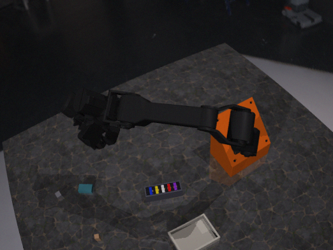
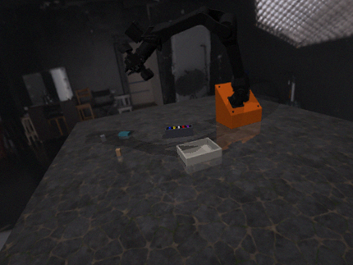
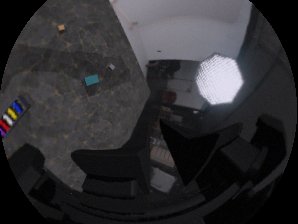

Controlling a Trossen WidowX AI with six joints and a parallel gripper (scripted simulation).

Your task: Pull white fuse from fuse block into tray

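Right now the white fuse is 270 mm below my gripper tip, 170 mm to the left of it and 170 mm behind it. Round my gripper tip: small grey cube: 280 mm below, 180 mm ahead; small tan cube: 280 mm below, 230 mm to the left, 100 mm ahead; teal block: 290 mm below, 70 mm ahead, 20 mm to the left.
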